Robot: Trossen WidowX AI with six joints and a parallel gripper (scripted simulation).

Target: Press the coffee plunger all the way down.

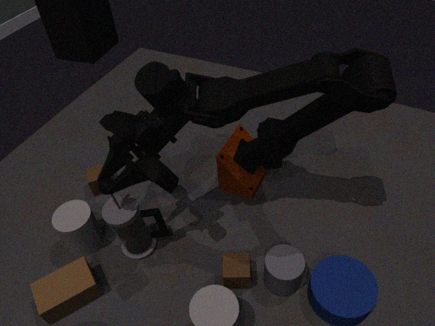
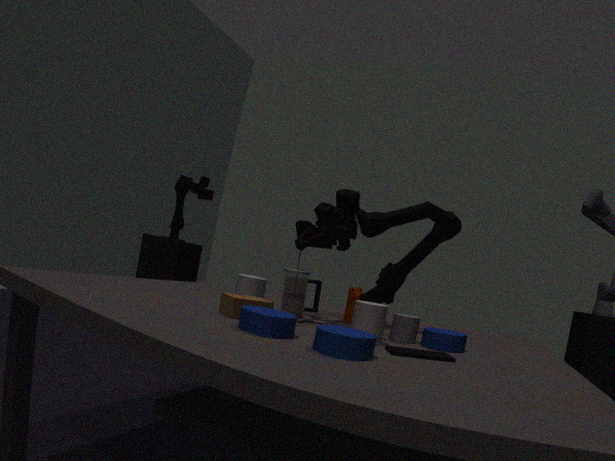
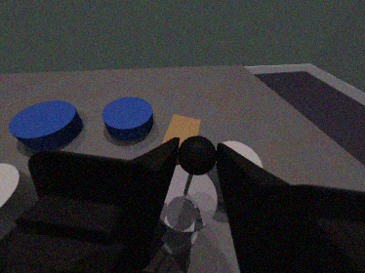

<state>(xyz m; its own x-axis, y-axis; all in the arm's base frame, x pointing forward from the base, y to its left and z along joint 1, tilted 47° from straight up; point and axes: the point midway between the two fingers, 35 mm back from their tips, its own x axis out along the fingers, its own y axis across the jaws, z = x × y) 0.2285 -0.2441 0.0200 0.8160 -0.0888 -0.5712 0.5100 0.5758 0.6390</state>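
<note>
My gripper tip is now 100 mm above the coffee press, 20 mm to the right of it and 20 mm past it.
</note>
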